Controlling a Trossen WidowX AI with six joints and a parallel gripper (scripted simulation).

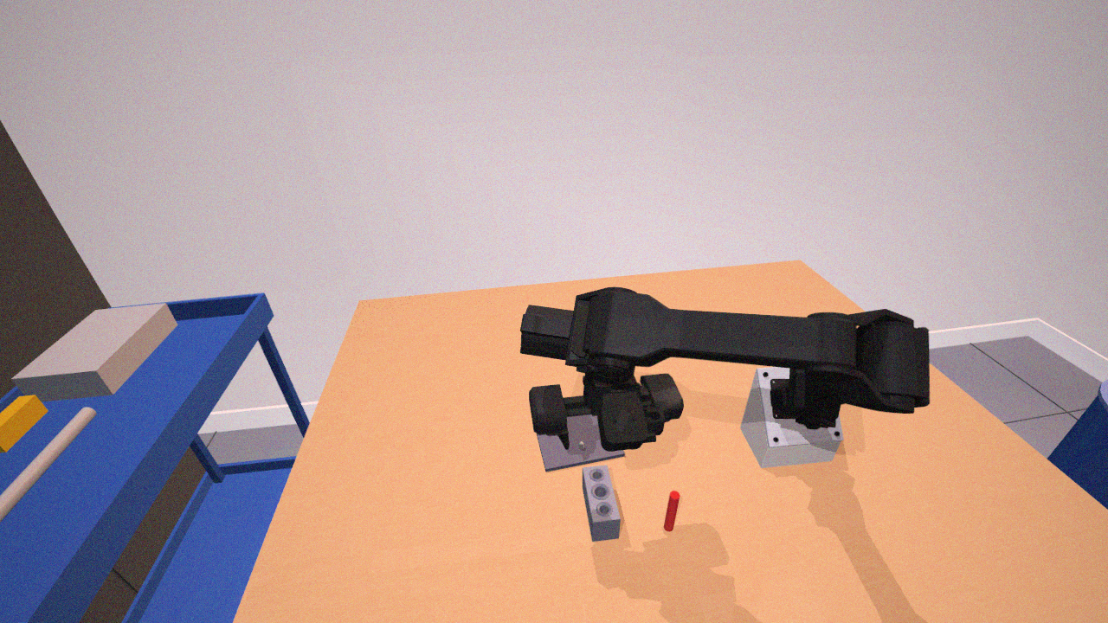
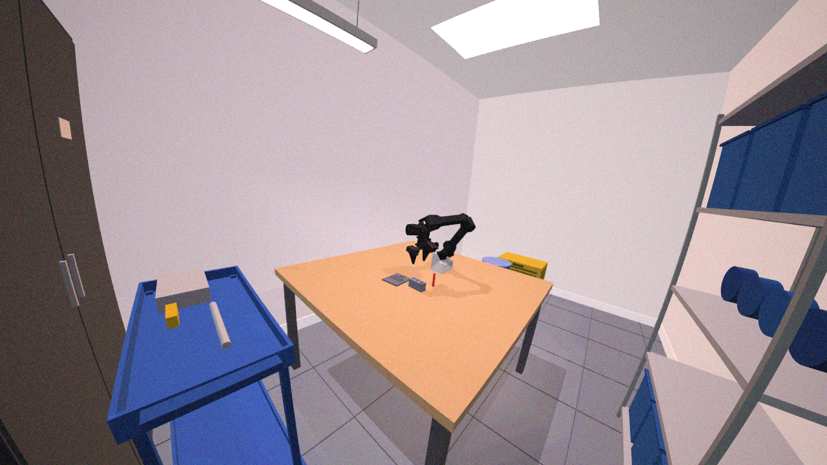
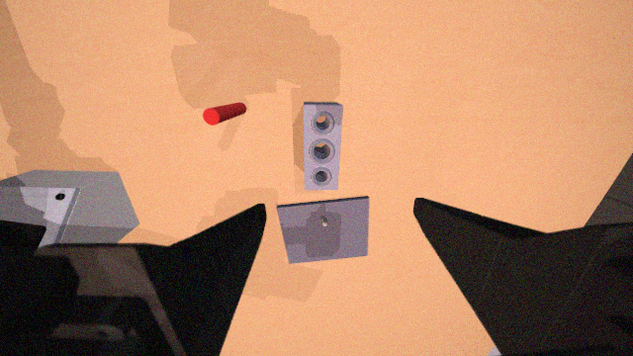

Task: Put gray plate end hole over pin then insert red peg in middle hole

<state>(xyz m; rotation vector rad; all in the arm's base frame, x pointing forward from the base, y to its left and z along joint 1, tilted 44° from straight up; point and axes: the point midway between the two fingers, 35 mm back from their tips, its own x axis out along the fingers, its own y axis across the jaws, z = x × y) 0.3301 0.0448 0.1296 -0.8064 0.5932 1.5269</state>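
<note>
The gray plate is 120 mm below my gripper tip. From my gripper tip the other things lie so: dark flat base (150 mm below, 130 mm to the right, 20 mm ahead); then red peg (120 mm below, 100 mm behind, 30 mm to the left).
</note>
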